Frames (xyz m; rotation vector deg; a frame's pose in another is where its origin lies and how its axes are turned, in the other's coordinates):
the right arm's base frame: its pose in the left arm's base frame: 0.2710 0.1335 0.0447 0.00 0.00 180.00
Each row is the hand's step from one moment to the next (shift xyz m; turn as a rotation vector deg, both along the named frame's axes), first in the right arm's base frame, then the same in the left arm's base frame.
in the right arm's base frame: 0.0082 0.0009 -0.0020 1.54 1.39 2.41
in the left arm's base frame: -0.0082 -0.0009 -0.0020 -1.54 -1.39 2.41
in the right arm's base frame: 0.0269 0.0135 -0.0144 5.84 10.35 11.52
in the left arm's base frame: -0.0269 -0.0135 -0.0144 -5.84 -10.35 11.52
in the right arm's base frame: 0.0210 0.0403 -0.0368 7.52 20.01 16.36
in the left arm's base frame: -0.0210 -0.0403 -0.0368 -7.52 -20.01 16.36
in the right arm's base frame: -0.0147 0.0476 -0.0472 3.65 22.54 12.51
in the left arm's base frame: 0.0147 -0.0476 -0.0472 -3.65 -22.54 12.51
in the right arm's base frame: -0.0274 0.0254 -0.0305 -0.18 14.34 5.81
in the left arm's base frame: 0.0274 -0.0254 -0.0305 0.18 -14.34 5.81
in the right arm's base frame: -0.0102 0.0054 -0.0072 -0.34 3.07 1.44
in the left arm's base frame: 0.0102 -0.0054 -0.0072 0.34 -3.07 1.44
